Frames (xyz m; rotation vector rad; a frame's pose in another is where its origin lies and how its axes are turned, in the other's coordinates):
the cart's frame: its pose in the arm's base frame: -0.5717 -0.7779 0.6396 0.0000 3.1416 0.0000
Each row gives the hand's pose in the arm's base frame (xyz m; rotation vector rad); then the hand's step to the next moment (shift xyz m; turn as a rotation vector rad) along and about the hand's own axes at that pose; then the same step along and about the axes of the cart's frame.
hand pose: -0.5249 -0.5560 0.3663 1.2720 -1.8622 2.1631
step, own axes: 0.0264 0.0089 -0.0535 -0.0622 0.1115 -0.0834
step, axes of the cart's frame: 0.0517 0.0294 -0.0101 0.0600 0.0665 0.1234
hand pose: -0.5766 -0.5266 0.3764 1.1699 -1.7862 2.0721
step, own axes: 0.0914 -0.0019 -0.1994 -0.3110 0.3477 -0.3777
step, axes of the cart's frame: 0.1496 0.1467 -0.0648 0.1598 0.3542 0.4575
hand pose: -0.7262 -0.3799 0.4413 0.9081 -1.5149 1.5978
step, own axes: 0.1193 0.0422 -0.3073 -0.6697 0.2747 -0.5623
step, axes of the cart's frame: 0.0947 0.3110 -0.0691 -0.0740 0.5248 0.7478
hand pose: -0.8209 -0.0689 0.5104 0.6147 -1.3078 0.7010
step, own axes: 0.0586 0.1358 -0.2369 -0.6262 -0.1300 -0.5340
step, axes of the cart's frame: -0.0556 0.2729 -0.0214 -0.3680 0.2450 0.7062
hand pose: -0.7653 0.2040 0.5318 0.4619 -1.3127 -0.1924
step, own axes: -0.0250 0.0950 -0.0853 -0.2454 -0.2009 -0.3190
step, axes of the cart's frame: -0.0639 0.1133 -0.0034 -0.2677 -0.0142 0.3612
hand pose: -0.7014 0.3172 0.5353 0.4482 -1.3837 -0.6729
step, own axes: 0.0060 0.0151 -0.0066 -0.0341 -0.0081 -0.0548
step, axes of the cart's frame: -0.0094 0.0065 -0.0133 -0.0509 0.0117 0.0388
